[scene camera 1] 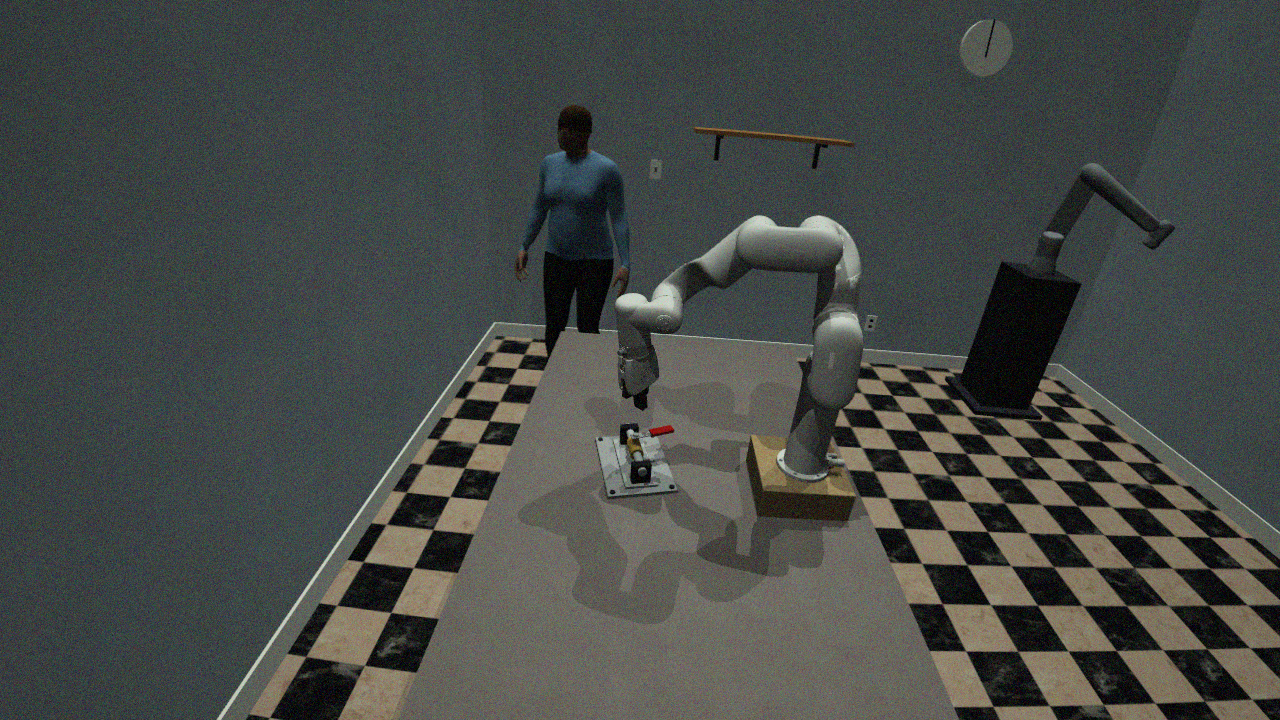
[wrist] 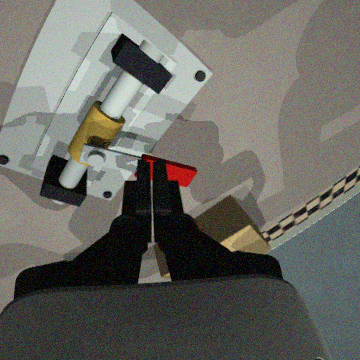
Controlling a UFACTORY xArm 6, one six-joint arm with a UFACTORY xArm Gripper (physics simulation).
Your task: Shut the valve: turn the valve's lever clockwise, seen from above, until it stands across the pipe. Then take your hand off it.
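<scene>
The valve has a brass body [scene camera 1: 634,448] [wrist: 96,131] on a white pipe [wrist: 120,95] between two black blocks, fixed on a light grey plate [scene camera 1: 611,472] [wrist: 185,70]. Its lever, with a red grip [scene camera 1: 661,430] [wrist: 182,174], points out to the side, toward the robot's base, and stands roughly across the pipe; the exact angle is hard to tell. My gripper [scene camera 1: 639,402] [wrist: 150,177] is shut and empty. It hangs above the lever, with a visible gap in the scene view. In the wrist view its fingertips cover part of the red grip.
The arm stands on a wooden block [scene camera 1: 802,499] [wrist: 247,239], right of the valve on the grey table [scene camera 1: 698,644]. A person [scene camera 1: 577,210] stands behind the table's far end. Another arm on a black pedestal [scene camera 1: 1018,335] stands at the far right.
</scene>
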